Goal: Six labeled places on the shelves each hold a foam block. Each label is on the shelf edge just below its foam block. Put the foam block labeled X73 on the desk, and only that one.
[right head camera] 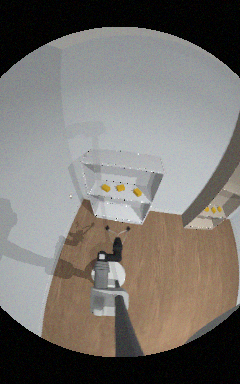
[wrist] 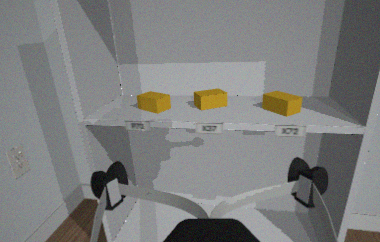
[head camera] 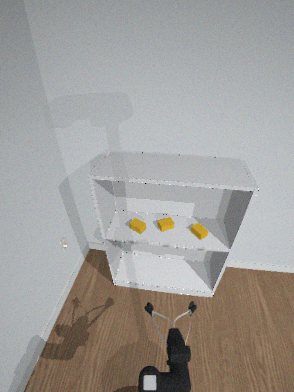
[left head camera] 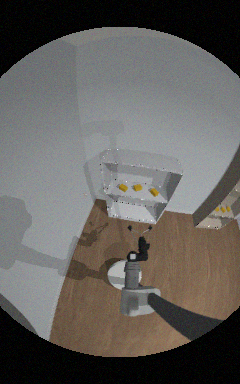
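Three yellow foam blocks stand on the middle board of the white shelf unit (head camera: 175, 168) (left head camera: 142, 159) (right head camera: 122, 159): a left block (head camera: 138, 226) (left head camera: 123, 187) (right head camera: 105, 188) (wrist: 154, 102), a middle block (head camera: 166, 224) (left head camera: 137, 187) (right head camera: 120, 188) (wrist: 210, 99) and a right block (head camera: 199, 231) (left head camera: 154, 192) (right head camera: 137, 192) (wrist: 282, 103). In the wrist view the middle label (wrist: 209, 128) reads X37; the right label (wrist: 290, 131) looks like X72 or X73, blurred; the left label (wrist: 137, 126) is unreadable. My gripper (head camera: 171, 307) (left head camera: 140, 228) (right head camera: 118, 228) (wrist: 206, 175) is open and empty, in front of the unit. The desk cannot be made out.
A second, beige shelf unit (left head camera: 212, 200) (right head camera: 202, 200) with three more yellow blocks (left head camera: 223, 209) (right head camera: 213, 210) stands at the right. A wall with an outlet (head camera: 64, 244) (wrist: 18, 161) is on the left. The wood floor (head camera: 255, 325) lies around the white unit's base.
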